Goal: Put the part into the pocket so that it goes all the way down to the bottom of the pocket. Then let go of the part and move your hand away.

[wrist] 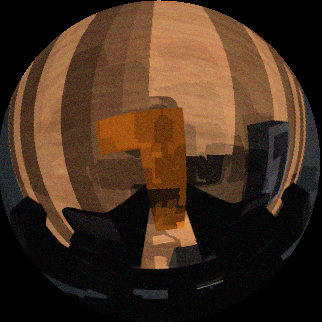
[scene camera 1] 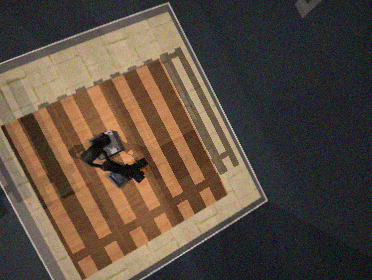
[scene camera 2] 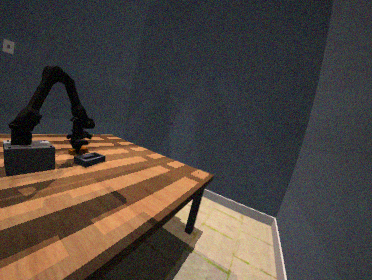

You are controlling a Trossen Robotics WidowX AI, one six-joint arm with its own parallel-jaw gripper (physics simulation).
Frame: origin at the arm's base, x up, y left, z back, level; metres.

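Seen in the pictures: gripper, fingertip midpoint: point(wrist: 165, 186) point(scene camera 1: 137, 165) point(scene camera 2: 76, 152); arm's base, origin of the base link: point(wrist: 198, 288) point(scene camera 1: 105, 140) point(scene camera 2: 20, 143).
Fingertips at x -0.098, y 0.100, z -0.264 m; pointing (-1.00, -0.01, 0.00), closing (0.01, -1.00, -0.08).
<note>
Pixels of each thing's top centre, then the offset from my fingertips to it. "*": a spot on its surface instead. Level surfaces: height alone.
- orange L-shaped part, middle of its top: point(wrist: 146, 189) point(scene camera 2: 77, 148) point(scene camera 1: 139, 166) dx +0.024, dy +0.017, dz -0.011 m
- wooden table, its level: dx -0.007 m
- dark blue-grey rectangular block, middle of its top: point(wrist: 278, 172) point(scene camera 2: 90, 156) point(scene camera 1: 117, 178) dx +0.030, dy -0.165, dz -0.025 m
- table's corner, surface spot: point(scene camera 2: 205, 176) * dx -0.006, dy -0.680, dz -0.531 m
An orange L-shaped part point(wrist: 165, 168) point(scene camera 1: 143, 168) point(scene camera 2: 73, 151) lies flat on the wooden table point(scene camera 1: 171, 133). In the wrist view its long stem runs between my fingers and its short arm points left. My gripper point(wrist: 165, 186) point(scene camera 1: 140, 166) point(scene camera 2: 79, 148) is down at the table and shut on the part's stem. The pocket, a dark blue-grey rectangular block point(wrist: 260, 135) point(scene camera 2: 91, 162) point(scene camera 1: 119, 181) with an open slot, stands on the table close beside the gripper, to the right in the wrist view. The arm partly covers it in the overhead view.
The grey base box of the arm point(scene camera 1: 115, 143) point(scene camera 2: 49, 158) stands on the table behind the pocket. The table's corner point(scene camera 2: 205, 176) drops to a tiled floor point(scene camera 2: 224, 239). Dark walls close the room.
</note>
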